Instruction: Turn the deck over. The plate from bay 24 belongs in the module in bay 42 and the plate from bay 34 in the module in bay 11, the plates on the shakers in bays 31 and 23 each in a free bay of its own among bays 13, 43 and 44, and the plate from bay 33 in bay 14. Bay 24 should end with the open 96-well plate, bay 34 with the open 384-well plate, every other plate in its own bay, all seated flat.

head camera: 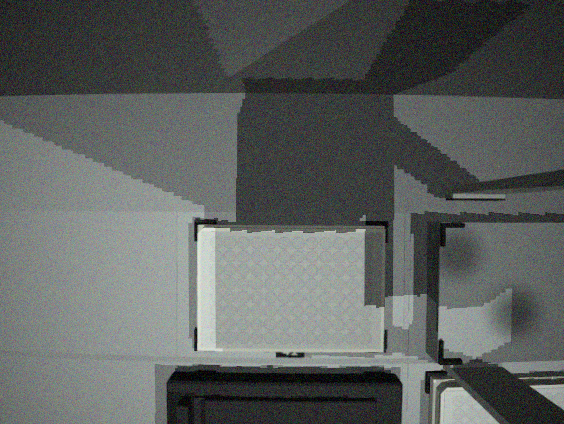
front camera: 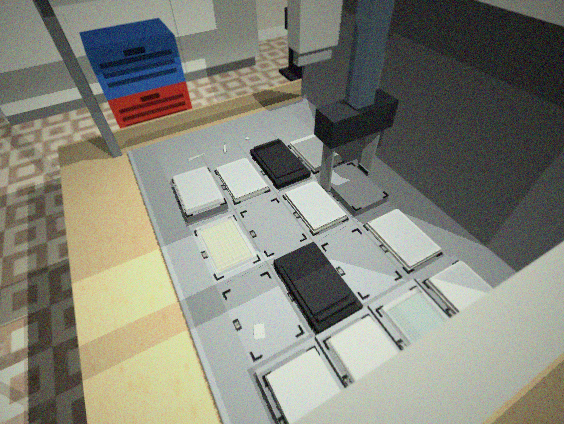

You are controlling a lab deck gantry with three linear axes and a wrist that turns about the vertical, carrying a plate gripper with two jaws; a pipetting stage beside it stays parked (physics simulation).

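Pixels of known places: gripper, between the fingertips: (head camera: 470, 278) (front camera: 345, 178); robot's base, origin of its link: (front camera: 174, 186).
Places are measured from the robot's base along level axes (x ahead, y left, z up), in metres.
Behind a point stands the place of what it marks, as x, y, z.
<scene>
My gripper (front camera: 346, 179) @[0.188, 0.371, 0.007] (head camera: 475, 282) @[0.188, 0.371, 0.007] is open and empty, its jaws above the side of bay 42 towards bay 41. The bare grey module (front camera: 369, 195) @[0.272, 0.374, 0.019] (head camera: 530, 260) @[0.222, 0.385, 0.019] stands in bay 42. A white plate (front camera: 199, 190) @[0.082, 0.043, 0.033] sits on the raised module in bay 11. Black shaker blocks stand in bay 31 (front camera: 280, 162) @[0.075, 0.254, 0.024] (head camera: 285, 410) @[0.061, 0.289, 0.024] and bay 23 (front camera: 315, 282) @[0.400, 0.148, 0.024], with no light plate visible on them. White plates lie in bay 43 (front camera: 405, 239) @[0.403, 0.360, 0.015], bay 44 (front camera: 462, 284) @[0.531, 0.366, 0.029], bay 24 (front camera: 361, 345) @[0.527, 0.148, 0.029] and bay 14 (front camera: 300, 387) @[0.531, 0.037, 0.029]. A pale teal fine-grid plate (front camera: 416, 311) @[0.527, 0.261, 0.028] lies in bay 34.
Other white plates lie in bay 41 (front camera: 307, 149) @[0.053, 0.347, 0.014] (head camera: 292, 290) @[0.065, 0.364, 0.014], bay 32 (front camera: 316, 205) @[0.236, 0.257, 0.014] (head camera: 467, 402) @[0.184, 0.288, 0.014] and bay 21 (front camera: 242, 179) @[0.076, 0.149, 0.014]. A yellow gridded plate (front camera: 227, 245) @[0.241, 0.043, 0.015] lies in bay 12. The parked pipetting stage (front camera: 314, 27) hangs behind. A pale beam hides the deck's near right corner.
</scene>
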